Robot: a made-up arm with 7 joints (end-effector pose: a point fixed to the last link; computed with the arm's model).
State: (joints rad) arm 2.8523 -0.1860 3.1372 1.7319 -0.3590 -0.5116 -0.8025
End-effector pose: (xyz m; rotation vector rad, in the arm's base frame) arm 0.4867 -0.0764 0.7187 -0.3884 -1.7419 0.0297
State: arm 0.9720 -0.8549 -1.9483 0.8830 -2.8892 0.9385 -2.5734
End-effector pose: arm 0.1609 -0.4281 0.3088 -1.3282 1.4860 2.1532
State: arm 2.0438 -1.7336 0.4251 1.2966 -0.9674 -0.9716 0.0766
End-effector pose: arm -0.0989 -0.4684 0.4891 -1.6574 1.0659 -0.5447
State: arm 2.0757 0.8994 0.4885 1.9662 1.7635 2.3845 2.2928
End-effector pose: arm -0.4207 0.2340 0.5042 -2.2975 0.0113 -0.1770
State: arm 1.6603 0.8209 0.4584 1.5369 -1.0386 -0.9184 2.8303
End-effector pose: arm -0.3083 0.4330 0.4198 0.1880 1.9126 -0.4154
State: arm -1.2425 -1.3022 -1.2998 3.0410 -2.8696 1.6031 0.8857
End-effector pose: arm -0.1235 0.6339 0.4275 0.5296 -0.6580 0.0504
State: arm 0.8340 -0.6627 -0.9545 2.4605 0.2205 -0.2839 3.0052
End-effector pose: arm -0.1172 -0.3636 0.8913 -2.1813 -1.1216 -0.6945
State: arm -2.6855 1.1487 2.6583 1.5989 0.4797 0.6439 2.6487
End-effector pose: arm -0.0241 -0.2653 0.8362 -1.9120 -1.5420 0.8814
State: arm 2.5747 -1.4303 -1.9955 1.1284 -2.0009 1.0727 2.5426
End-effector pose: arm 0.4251 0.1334 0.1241 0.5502 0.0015 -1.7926
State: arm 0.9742 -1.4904 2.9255 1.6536 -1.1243 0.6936 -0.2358
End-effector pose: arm -0.2744 -0.2743 -0.1093 0.0984 1.1765 -1.7309
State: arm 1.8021 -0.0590 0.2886 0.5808 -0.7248 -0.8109 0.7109
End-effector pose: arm -0.2810 0.1640 0.4759 1.1798 0.6323 1.3484
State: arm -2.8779 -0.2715 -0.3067 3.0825 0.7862 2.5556 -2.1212
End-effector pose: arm 0.1213 -0.0843 0.8004 -0.6745 0.4969 -1.2152
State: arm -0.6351 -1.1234 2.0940 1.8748 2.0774 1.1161 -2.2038
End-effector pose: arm -0.3017 0.5319 0.3042 0.9934 0.0449 2.1620
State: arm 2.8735 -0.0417 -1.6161 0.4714 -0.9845 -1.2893 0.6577
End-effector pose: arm -0.0326 0.2300 0.4766 1.5088 0.3914 0.9446
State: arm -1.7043 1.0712 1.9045 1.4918 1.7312 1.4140 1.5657
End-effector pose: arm 0.3634 -0.2454 0.7198 -0.9885 -2.9568 0.3245
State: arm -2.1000 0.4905 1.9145 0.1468 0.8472 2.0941 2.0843
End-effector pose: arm 0.0980 0.0585 0.4088 1.7463 -1.8104 1.6361
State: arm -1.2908 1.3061 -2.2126 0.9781 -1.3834 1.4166 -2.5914
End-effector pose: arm -0.1483 -0.1498 0.6314 2.4080 1.5898 -0.7627
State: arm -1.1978 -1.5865 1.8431 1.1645 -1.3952 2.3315 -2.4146
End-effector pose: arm 0.1802 0.3144 0.2927 -1.9721 2.0835 -0.7558
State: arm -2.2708 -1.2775 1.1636 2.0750 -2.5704 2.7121 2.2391
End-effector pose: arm 0.4366 0.2597 0.5295 -0.0195 1.7016 -1.2362
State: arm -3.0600 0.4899 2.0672 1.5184 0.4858 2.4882 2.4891
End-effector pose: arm 0.0840 -0.2381 0.6281 0.1446 -1.1170 2.0735
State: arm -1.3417 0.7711 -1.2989 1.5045 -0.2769 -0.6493 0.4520
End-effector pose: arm -0.1935 -0.5170 0.5288 -1.3969 -1.1533 -1.9754
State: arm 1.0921 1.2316 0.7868 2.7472 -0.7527 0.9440 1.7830
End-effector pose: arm 0.2042 0.6408 0.4387 0.7994 0.5372 -1.1965
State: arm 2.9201 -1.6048 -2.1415 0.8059 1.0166 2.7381 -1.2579
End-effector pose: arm 0.2745 0.1511 0.2584 -1.2209 -1.7721 -0.5653
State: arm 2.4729 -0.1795 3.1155 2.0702 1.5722 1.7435 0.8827
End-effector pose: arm 0.4096 -0.1890 0.7871 1.7486 0.9719 -1.3765
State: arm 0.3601 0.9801 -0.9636 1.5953 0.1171 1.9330 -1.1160
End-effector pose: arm 0.3960 -0.0757 0.2757 -0.2672 1.3433 -0.5559
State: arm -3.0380 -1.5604 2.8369 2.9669 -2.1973 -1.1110 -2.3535
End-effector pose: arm 0.6034 0.0804 0.1672 0.9142 0.5236 -1.6942
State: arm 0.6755 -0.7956 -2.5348 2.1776 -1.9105 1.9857 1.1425
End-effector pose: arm -0.4346 -0.4133 0.4987 1.4669 -0.2571 1.6634
